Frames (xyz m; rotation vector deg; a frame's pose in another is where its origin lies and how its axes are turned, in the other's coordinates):
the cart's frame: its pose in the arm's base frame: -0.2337 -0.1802 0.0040 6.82 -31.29 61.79
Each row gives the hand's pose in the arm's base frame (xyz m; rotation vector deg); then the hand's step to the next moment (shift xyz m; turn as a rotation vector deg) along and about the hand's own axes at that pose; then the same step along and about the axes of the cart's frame.
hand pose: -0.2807 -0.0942 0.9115 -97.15 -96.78 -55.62
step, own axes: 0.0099 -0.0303 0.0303 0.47 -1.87 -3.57
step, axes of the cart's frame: 0.0097 0.0410 -0.0125 -1.71 0.38 3.66
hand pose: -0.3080 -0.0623 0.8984 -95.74 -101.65 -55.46
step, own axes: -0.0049 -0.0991 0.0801 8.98 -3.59 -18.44
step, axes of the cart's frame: -0.0151 0.1174 -0.0474 -0.88 -1.66 20.74
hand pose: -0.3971 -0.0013 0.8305 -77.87 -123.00 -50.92
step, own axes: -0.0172 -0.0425 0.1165 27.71 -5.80 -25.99
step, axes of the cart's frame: -0.0139 0.0765 -0.0982 8.31 6.37 36.98
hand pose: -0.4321 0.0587 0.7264 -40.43 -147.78 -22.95
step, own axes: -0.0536 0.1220 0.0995 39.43 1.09 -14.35
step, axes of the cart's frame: 0.0761 0.0077 -0.1477 15.44 22.08 32.19
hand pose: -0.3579 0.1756 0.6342 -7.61 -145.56 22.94
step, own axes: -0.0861 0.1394 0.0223 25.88 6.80 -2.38
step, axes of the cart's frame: 0.0611 0.0183 -0.1526 8.41 20.91 14.62
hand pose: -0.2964 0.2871 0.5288 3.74 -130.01 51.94
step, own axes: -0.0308 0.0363 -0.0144 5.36 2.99 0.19
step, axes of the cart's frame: 0.0165 0.0015 -0.0469 1.44 5.64 1.95
